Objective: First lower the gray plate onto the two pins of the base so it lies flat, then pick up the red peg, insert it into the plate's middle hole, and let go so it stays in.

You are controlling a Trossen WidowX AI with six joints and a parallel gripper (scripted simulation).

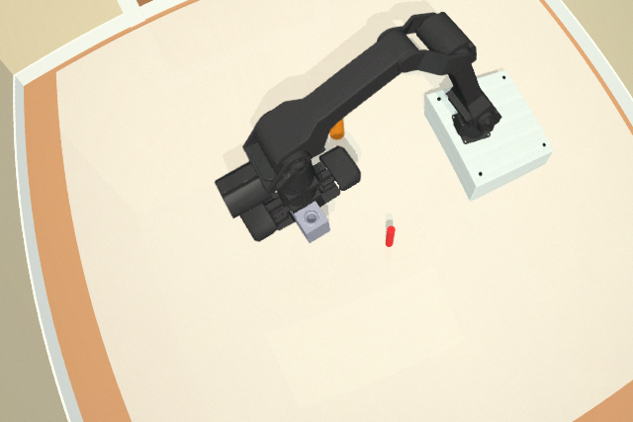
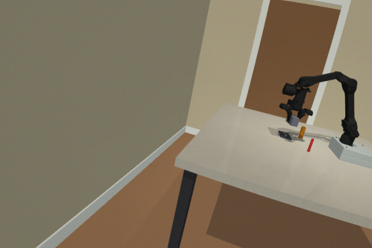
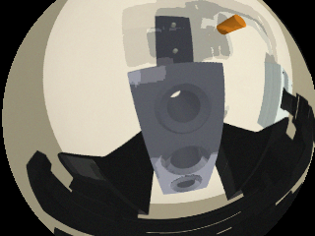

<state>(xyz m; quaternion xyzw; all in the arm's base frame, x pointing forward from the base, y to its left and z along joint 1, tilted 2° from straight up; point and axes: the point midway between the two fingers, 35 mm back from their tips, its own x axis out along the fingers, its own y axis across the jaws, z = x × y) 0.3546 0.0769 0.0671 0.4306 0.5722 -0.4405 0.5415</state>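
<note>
My gripper tip is now 13 cm past the red peg, 6 cm to the right of it and 8 cm above it. From my gripper tip the other things lie so: gray plate: 3 cm above; orange cylinder: 11 cm behind, 18 cm to the right, 8 cm below.
</note>
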